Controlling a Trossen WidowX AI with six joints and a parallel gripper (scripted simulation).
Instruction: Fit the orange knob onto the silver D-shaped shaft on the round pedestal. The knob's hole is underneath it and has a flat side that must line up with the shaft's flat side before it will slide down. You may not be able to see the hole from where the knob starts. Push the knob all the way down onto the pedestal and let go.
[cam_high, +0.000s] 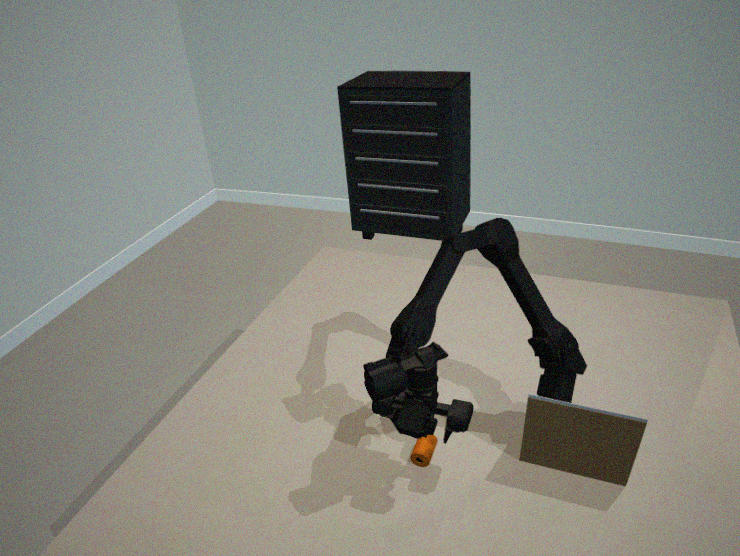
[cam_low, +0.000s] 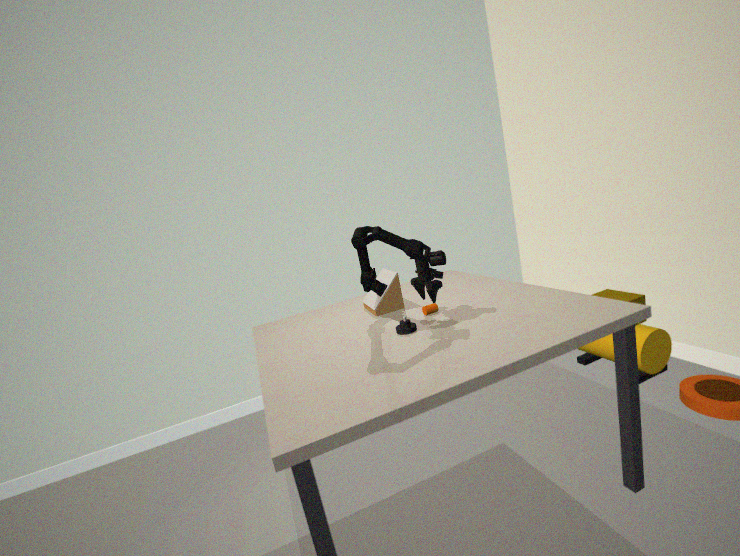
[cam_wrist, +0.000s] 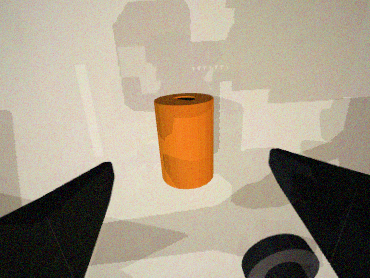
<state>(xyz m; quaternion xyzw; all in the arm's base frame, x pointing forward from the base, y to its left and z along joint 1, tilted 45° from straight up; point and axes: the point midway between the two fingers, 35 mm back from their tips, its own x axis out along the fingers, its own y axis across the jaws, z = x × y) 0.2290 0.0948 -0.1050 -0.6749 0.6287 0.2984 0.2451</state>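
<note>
Now: gripper tip 20 mm to the left of the orange knob and 40 mm above it. Round my gripper tip: dark round pedestal: 120 mm ahead, 170 mm to the right, 30 mm below.
</note>
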